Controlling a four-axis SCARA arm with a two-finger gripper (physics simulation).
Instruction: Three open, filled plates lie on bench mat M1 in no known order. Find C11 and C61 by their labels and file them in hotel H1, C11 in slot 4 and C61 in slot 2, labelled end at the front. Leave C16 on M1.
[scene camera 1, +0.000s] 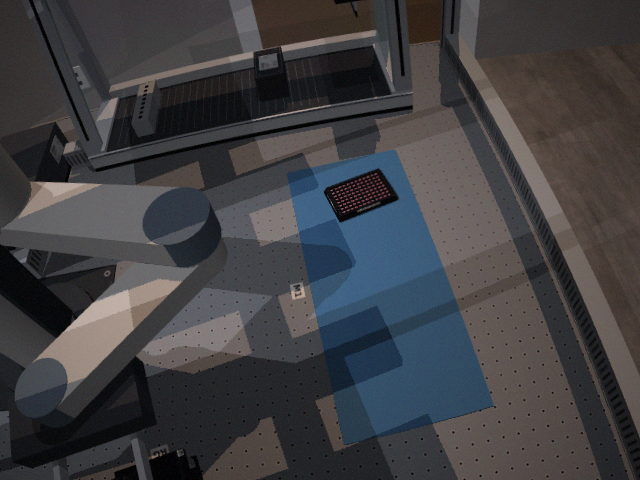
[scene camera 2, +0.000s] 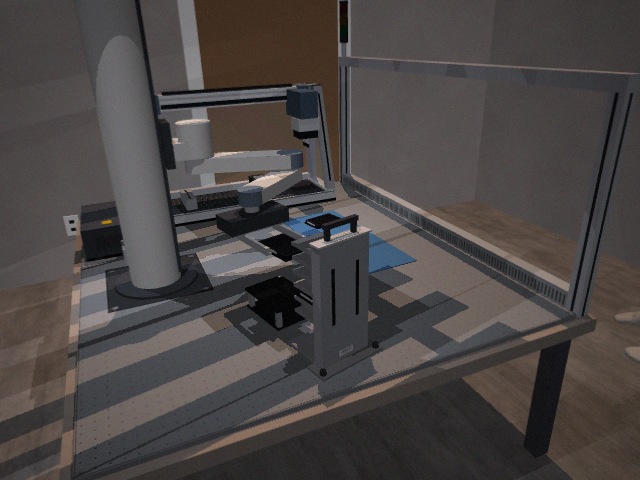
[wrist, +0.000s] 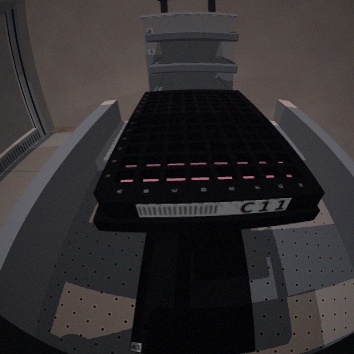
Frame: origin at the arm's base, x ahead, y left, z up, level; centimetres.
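Seen in the pictures: gripper, between the fingertips: (scene camera 2: 286, 245) (wrist: 198, 108); arm's base, origin of its link: (scene camera 1: 49, 339) (scene camera 2: 157, 283).
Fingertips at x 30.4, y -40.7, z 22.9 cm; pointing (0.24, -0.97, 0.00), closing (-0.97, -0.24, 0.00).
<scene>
Pixels of each thing's top centre, then the offset from my fingertips to it. "spot": a spot on its surface instead.
- black plate C11, centre of its top: (wrist: 199, 115) (scene camera 2: 284, 244) dy +1.3, dx -0.3, dz +0.1 cm
- black plate with pink wells, centre of its top: (scene camera 1: 360, 191) (scene camera 2: 323, 219) dy +61.3, dx +37.3, dz -19.9 cm
- black top handle, a spot on its surface: (scene camera 2: 341, 222) spot: dy -21.2, dx +5.1, dz +12.7 cm
My gripper (scene camera 2: 281, 243) (wrist: 198, 108) is shut on the black plate C11 (scene camera 2: 283, 248) (wrist: 205, 145), which is level, its label facing the wrist camera. It is high above the bench, in front of hotel H1 (scene camera 2: 341, 304) (wrist: 190, 24). In the wrist view two upper shelves show beyond the plate; the plate hides the lower slots. In scene camera 2 the hotel's side panel hides its slots. Another black plate with pink wells (scene camera 1: 361, 193) (scene camera 2: 323, 220) lies on mat M1 (scene camera 1: 408, 279) (scene camera 2: 392, 253) near its far end; its label is unreadable. A third plate does not show.
A low black stand (scene camera 2: 276, 301) (wrist: 195, 295) is below the held plate, beside the hotel. The hotel has a black top handle (scene camera 2: 341, 222). The gantry frame (scene camera 1: 258, 129) stands behind the mat. The arm column (scene camera 2: 139, 180) is at the left, and a rail borders the bench's right side.
</scene>
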